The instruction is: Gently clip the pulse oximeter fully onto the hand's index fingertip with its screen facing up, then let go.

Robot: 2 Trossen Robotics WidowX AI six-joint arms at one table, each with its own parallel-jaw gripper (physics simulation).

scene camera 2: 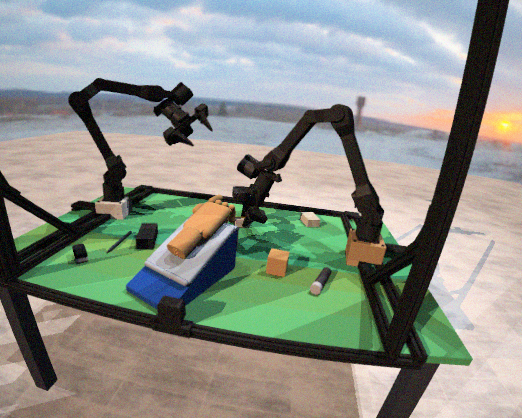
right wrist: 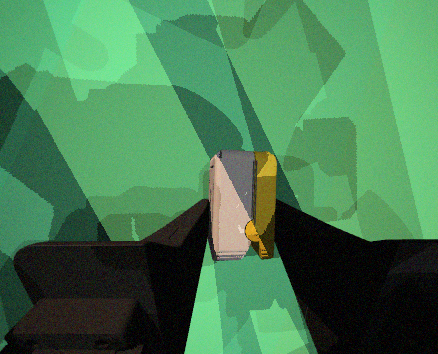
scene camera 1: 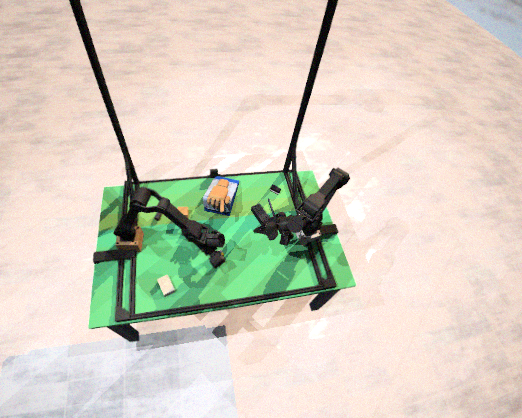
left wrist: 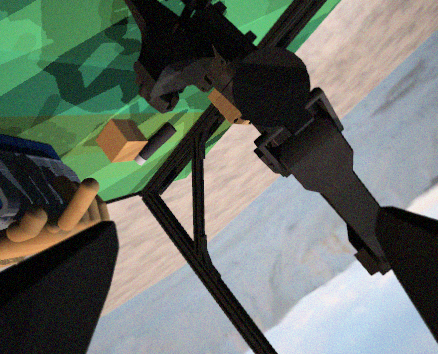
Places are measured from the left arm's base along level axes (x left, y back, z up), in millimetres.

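Pixels of known places: left gripper, fingertip midpoint: point(scene camera 2: 203, 137) point(scene camera 1: 257, 227) point(left wrist: 247, 227); right gripper, fingertip midpoint: point(scene camera 2: 242, 223) point(right wrist: 238, 205); left arm's base, origin of the base link: point(scene camera 2: 113, 198) point(scene camera 1: 308, 229); right arm's base, origin of the base link: point(scene camera 2: 367, 237) point(scene camera 1: 127, 235).
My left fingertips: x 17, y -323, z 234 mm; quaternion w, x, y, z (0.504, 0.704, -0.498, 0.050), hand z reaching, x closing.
Observation:
Ahead of a thing's pixels: the offset from my left fingertips to its top centre. "spot": to the spot under its first point.
The pulse oximeter @(dx -62, dy -151, dz -260 mm) point(scene camera 2: 239, 222) point(right wrist: 231, 205), with a white-and-grey body and a yellow part, is between the fingers of my right gripper point(scene camera 1: 218, 258) point(right wrist: 238, 205). Both fingertips touch its sides, low over the table; its screen cannot be made out. The orange-tan hand point(scene camera 1: 218, 191) point(scene camera 2: 204, 220) point(left wrist: 35, 245) lies palm down on a blue wedge @(spot: dx -409, dy -82, dz -247 mm) point(scene camera 2: 215, 267) with a pale top, fingers toward the raised end. The oximeter is off the hand, beyond its fingertips in scene camera 2. My left gripper point(scene camera 2: 202, 137) point(left wrist: 247, 227) is open and empty, high above the table.
An orange cube @(dx -341, dy -242, dz -242 mm) point(scene camera 2: 277, 262) point(left wrist: 120, 140) and a dark cylinder @(dx -401, dy -348, dz -265 mm) point(scene camera 2: 320, 281) point(left wrist: 157, 142) lie right of the wedge in scene camera 2. A black box @(dx -209, dy +140, dz -257 mm) point(scene camera 2: 146, 235), a pen @(dx -236, dy +220, dz -283 mm) point(scene camera 2: 119, 241) and a small black object @(dx -337, dy +291, dz -260 mm) point(scene camera 2: 80, 252) lie left. A cream block @(dx -1, dy -414, dz -262 mm) point(scene camera 1: 166, 285) point(scene camera 2: 310, 219) lies farther off.

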